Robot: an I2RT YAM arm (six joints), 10 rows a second.
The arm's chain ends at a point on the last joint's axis. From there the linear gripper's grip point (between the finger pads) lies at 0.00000 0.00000 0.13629 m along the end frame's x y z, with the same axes.
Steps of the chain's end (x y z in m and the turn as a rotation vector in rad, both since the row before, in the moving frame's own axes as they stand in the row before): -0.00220, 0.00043, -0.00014, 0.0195, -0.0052, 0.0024; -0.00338, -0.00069, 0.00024, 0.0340, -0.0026, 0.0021; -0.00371, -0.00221, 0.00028, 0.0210, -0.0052, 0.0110; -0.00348, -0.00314, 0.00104, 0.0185, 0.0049, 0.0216; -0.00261, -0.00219, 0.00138, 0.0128, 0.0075, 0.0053; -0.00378, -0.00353, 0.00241, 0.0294, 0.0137, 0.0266
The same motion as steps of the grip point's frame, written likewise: -0.00291, -0.00223, -0.00017, 0.0195, -0.0052, 0.0024; -0.00373, -0.00532, 0.00016, 0.0340, -0.0026, 0.0021; -0.00440, -0.00508, 0.00025, 0.0210, -0.0052, 0.0110; -0.00279, -0.00565, 0.00102, 0.0185, 0.0049, 0.0216; -0.00158, -0.00393, 0.00137, 0.0128, 0.0075, 0.0053; -0.00186, -0.00751, 0.00234, 0.0294, 0.0137, 0.0266
